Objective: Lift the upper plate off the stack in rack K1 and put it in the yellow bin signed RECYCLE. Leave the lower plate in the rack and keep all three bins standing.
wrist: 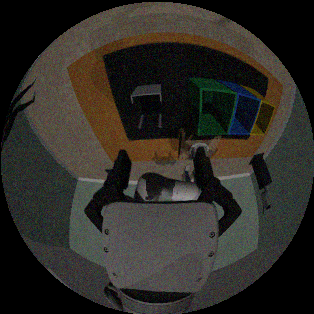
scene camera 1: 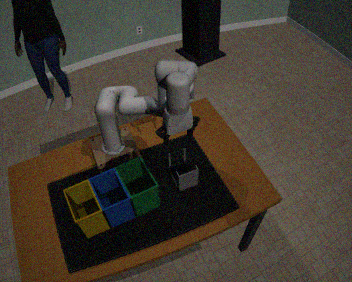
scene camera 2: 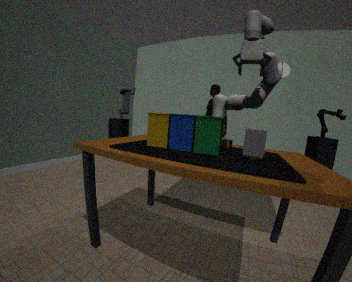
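Seen in the pictures: gripper, fingertip midpoint: (wrist: 161, 154) (scene camera 1: 178, 140) (scene camera 2: 250, 75); arm's base at its link origin: (scene camera 1: 113, 146).
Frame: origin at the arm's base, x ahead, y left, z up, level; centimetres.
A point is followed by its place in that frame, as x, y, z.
Rack K1 (scene camera 1: 189, 178) {42.6, 17.3, 5.1} (scene camera 2: 255, 143) {42.6, 17.3, 3.4} (wrist: 150, 90) {42.2, 15.5, 6.8} stands on the mat, a pale grey holder with a solid panel on one side and two thin upright posts opposite. Its inside is dark, and the two plates cannot be told apart there. The yellow bin (scene camera 1: 95, 225) {38.3, -30.3, 4.0} (scene camera 2: 158, 131) {38.3, -30.2, 4.1} (wrist: 266, 114) {30.5, -35.7, 10.5} stands upright at the far end of the bin row from the rack; its sign is not readable. My gripper (scene camera 1: 178, 139) {42.1, 12.3, 33.7} (scene camera 2: 250, 73) {42.1, 12.3, 33.7} (wrist: 161, 154) {42.1, 12.3, 33.7} is open and empty, high above the table, on the posts' side of the rack in the wrist view.
The blue bin (scene camera 1: 121, 214) {39.8, -17.5, 3.8} (scene camera 2: 181, 133) {39.8, -17.6, 4.3} (wrist: 245, 112) {28.9, -22.4, 7.4} stands upright beside the yellow one. The green bin (scene camera 1: 149, 201) {41.5, -3.7, 4.1} (scene camera 2: 207, 136) {41.4, -4.8, 4.2} (wrist: 215, 125) {24.4, -5.6, 9.2} stands upright between the blue bin and the rack. All rest on a black mat (scene camera 1: 175, 225) {54.6, 0.5, -4.2} (wrist: 175, 60) {50.4, 3.7, -4.3} on the wooden table (scene camera 1: 240, 170) {49.2, 45.3, -5.6}.
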